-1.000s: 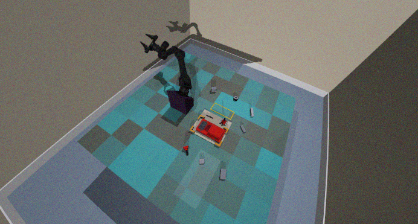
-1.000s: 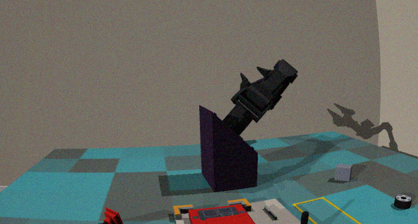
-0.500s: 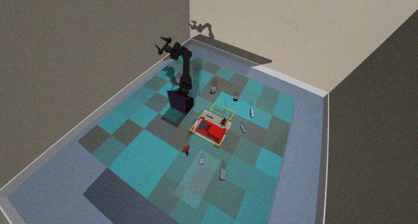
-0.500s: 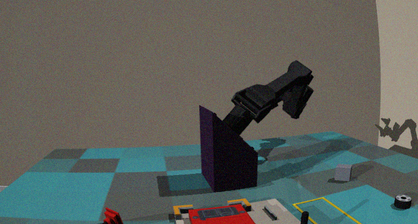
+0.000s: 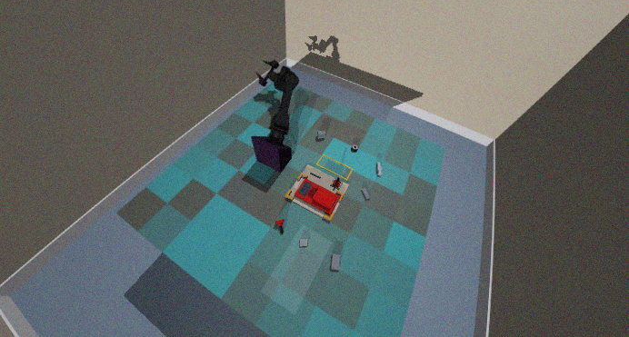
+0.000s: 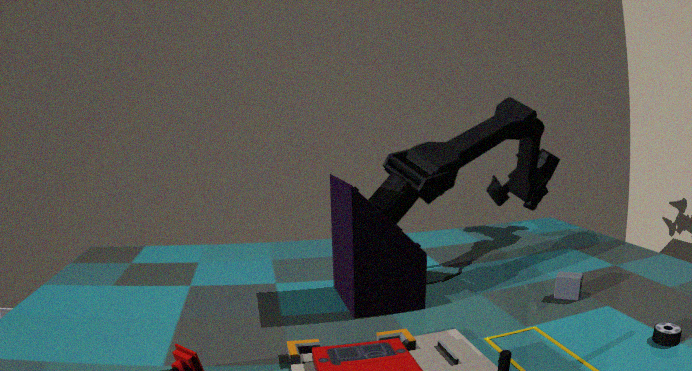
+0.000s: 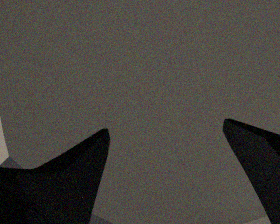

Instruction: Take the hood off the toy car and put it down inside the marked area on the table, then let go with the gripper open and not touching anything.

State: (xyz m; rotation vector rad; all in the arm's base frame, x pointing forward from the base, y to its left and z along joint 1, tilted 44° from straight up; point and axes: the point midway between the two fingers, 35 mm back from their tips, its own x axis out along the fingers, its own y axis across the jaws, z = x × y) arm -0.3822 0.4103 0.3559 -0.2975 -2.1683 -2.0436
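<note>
Now: gripper tip 750 mm short of the hood, 670 mm to the left of it and 120 mm above it. Also, from my gripper tip: black wheel (800 mm ahead, 280 mm to the right, 150 mm below).
</note>
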